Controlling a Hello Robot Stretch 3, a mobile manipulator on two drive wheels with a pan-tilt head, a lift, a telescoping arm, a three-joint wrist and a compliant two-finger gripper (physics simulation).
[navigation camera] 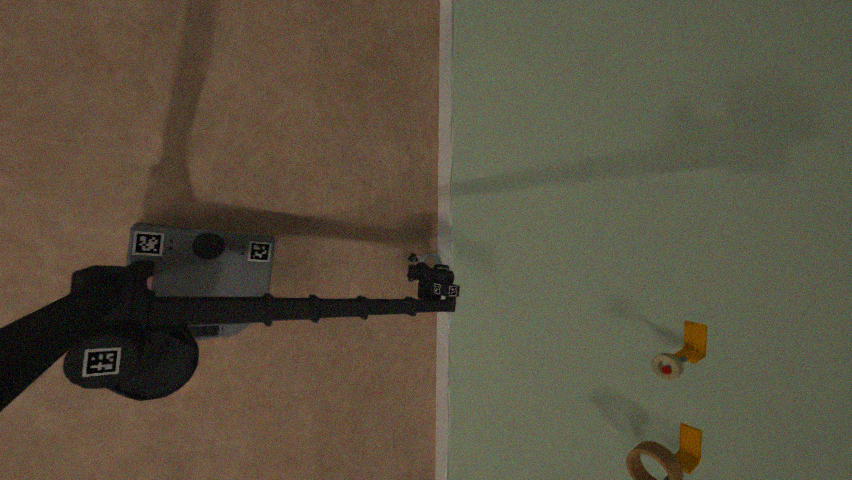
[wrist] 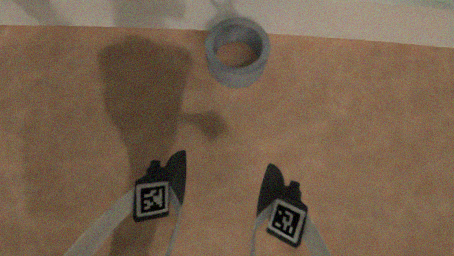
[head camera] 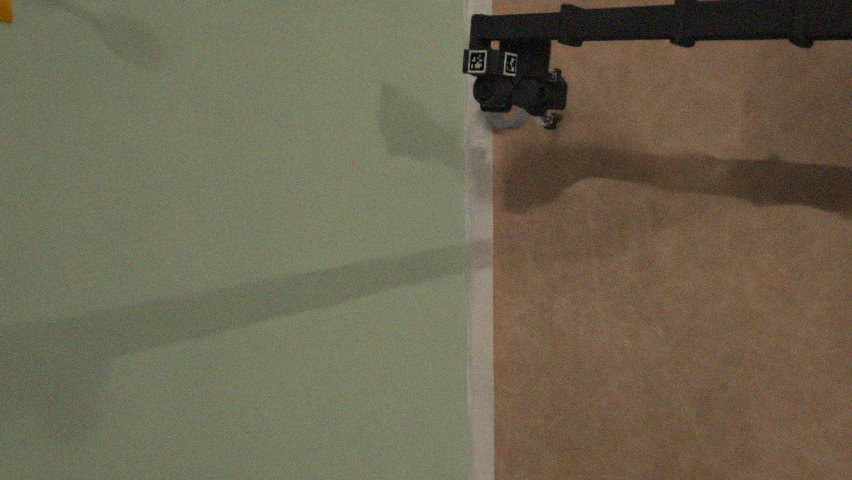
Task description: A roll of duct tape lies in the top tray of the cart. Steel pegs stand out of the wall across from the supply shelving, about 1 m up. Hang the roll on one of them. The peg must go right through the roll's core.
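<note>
The grey duct tape roll lies flat on the brown floor against the foot of the wall, its hole facing up. My gripper is open and empty above the floor, pointing down. In the wrist view the roll is ahead of the fingertips, slightly right of their middle. The wrist partly covers the roll in the head view. In the navigation view an orange bracket holds a red-tipped peg through a small tan roll. A second orange bracket bears a larger brown roll.
The pale green wall meets the floor along a white baseboard. My extended black arm reaches across to the baseboard. My grey base stands away from the wall. An orange piece shows at the head view's top left.
</note>
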